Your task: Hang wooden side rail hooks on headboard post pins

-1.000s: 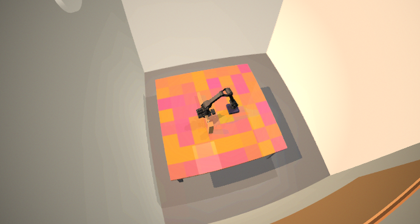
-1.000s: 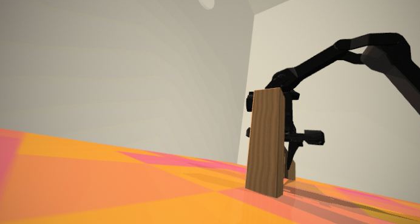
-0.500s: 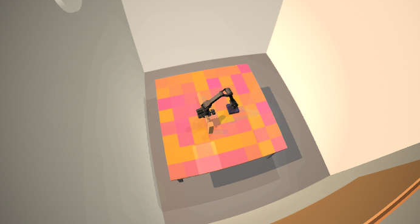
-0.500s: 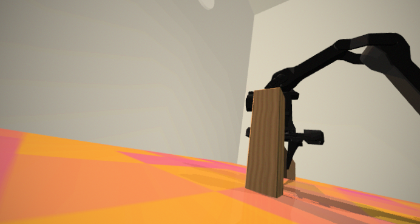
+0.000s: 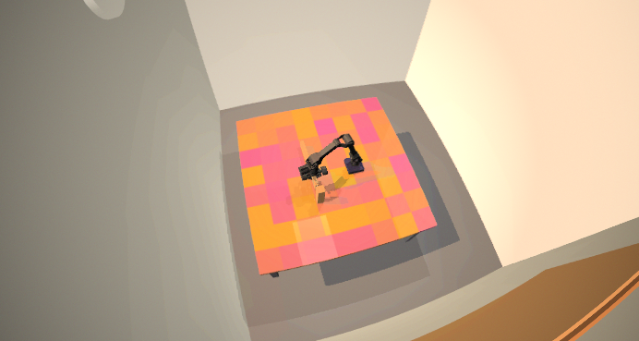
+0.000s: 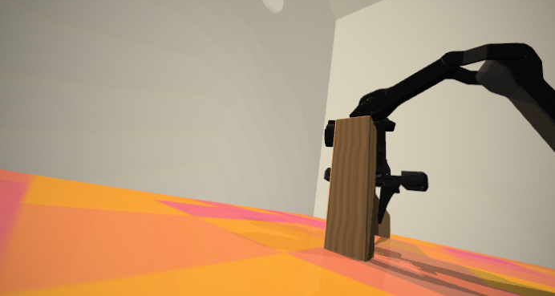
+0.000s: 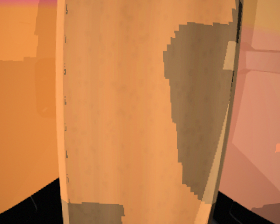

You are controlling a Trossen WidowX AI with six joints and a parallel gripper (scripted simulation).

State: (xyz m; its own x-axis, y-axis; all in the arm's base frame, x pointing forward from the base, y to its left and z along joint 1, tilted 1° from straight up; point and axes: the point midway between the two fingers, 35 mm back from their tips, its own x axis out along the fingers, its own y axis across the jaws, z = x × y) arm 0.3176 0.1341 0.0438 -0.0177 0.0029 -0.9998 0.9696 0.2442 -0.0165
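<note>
Right now the wooden headboard post is 150 mm to the left of my gripper tip, 40 mm behind it and 40 mm above it.
</note>
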